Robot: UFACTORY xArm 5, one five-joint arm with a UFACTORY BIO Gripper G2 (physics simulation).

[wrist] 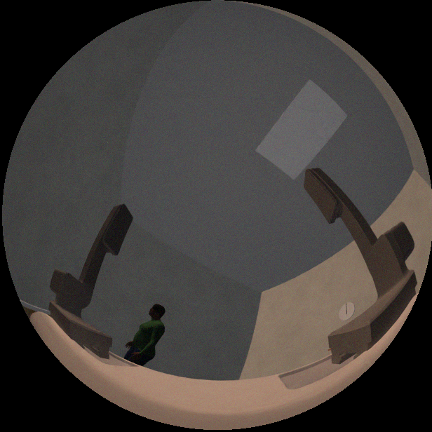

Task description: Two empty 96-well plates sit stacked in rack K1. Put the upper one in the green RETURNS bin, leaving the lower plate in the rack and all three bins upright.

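My gripper point(219, 200) is open, with its two dark fingers spread wide at the left and right of the wrist view. The space between the fingertips holds no object; the grey ceiling shows behind it. The gripper's pale brown body curves along the bottom edge. Rack K1, the two stacked plates, the green RETURNS bin and the other bins do not show in this view.
The wrist camera faces up at a grey ceiling with a pale rectangular panel point(302, 129). A person in a green top point(149, 335) is at the lower left. A round white disc point(346, 311) is on the beige wall point(295, 320) at the lower right.
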